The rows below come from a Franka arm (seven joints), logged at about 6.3 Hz.
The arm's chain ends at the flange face. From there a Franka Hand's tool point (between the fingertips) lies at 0.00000 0.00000 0.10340 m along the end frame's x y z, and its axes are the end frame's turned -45 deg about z.
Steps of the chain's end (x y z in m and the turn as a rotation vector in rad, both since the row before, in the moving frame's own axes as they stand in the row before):
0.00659, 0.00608, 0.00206, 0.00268, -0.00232, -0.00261
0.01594, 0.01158, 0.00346, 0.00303, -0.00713, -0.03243
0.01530, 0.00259, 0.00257, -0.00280, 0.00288, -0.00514
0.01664, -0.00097, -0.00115, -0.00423, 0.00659, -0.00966
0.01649, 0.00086, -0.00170, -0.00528, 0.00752, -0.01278
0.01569, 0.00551, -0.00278, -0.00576, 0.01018, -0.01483
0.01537, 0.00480, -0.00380, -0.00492, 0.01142, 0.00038
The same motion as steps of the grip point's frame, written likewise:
0.00039, 0.00859, 0.00206, 0.00354, 0.00025, -0.00261
0.00277, 0.01872, 0.00346, 0.00718, -0.00290, -0.03243
0.00899, 0.01307, 0.00257, -0.00402, 0.00006, -0.00514
0.01263, 0.01187, -0.00115, -0.00765, 0.00167, -0.00966
0.01122, 0.01320, -0.00170, -0.00905, 0.00158, -0.01278
0.00753, 0.01615, -0.00279, -0.01127, 0.00313, -0.01483
0.00795, 0.01546, -0.00381, -0.01155, 0.00460, 0.00038

